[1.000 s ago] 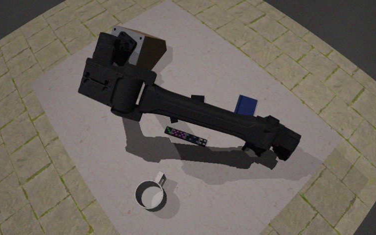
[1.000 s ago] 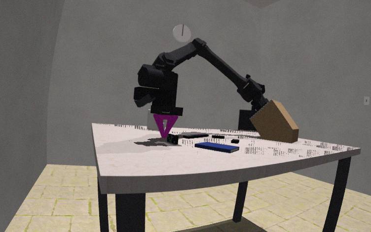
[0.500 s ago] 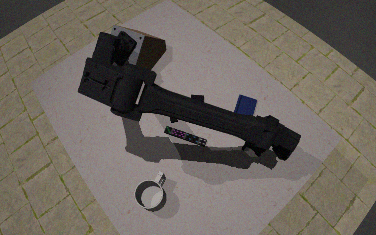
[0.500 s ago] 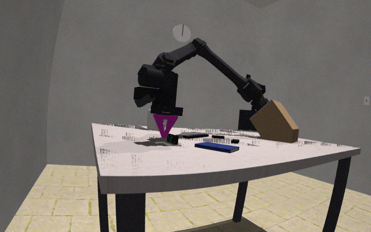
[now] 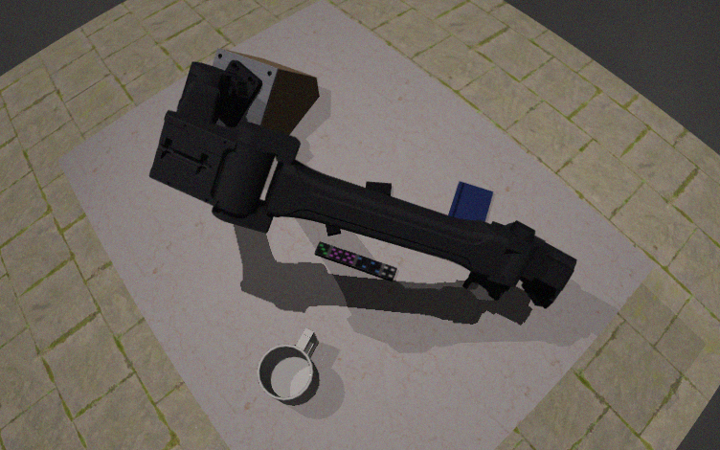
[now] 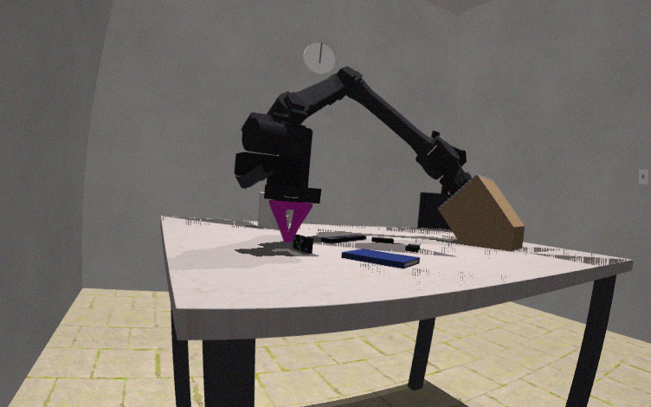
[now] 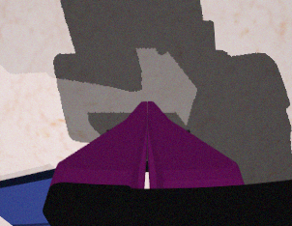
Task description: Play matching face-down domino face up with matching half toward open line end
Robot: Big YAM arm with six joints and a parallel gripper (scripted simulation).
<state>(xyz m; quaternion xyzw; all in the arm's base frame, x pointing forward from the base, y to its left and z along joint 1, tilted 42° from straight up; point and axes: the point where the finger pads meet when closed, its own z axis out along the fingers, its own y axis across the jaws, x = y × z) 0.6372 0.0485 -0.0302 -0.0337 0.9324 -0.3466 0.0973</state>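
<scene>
Now: the domino 3 cm behind my hand and 1 cm below it. Also, from my hand: blue book 13 cm behind, 11 cm to the left, 2 cm below; mug 16 cm behind, 37 cm to the right, 2 cm above.
</scene>
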